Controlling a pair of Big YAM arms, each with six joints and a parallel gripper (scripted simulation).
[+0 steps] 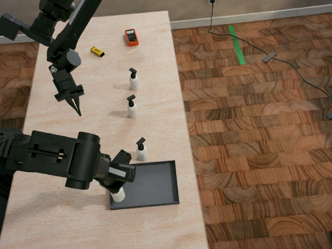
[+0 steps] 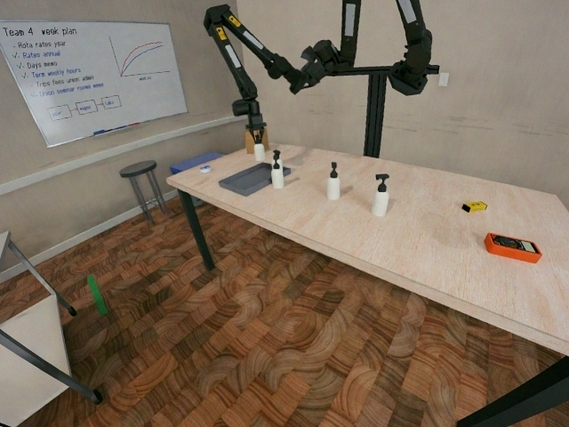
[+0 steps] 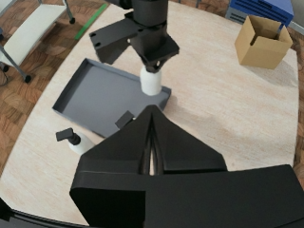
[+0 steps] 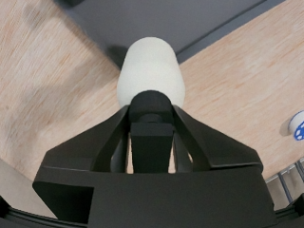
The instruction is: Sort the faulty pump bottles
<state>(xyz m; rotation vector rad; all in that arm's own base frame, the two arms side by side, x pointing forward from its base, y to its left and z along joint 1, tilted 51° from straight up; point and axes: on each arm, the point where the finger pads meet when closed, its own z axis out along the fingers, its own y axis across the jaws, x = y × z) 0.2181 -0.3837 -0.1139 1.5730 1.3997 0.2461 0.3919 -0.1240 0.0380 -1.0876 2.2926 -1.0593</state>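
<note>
Right now my right hand is 10 cm short of the grey tray, 7 cm to the right of it and 15 cm above it. Also, from my right hand: orange multimeter (2 cm ahead, 106 cm to the left, 14 cm below).
</note>
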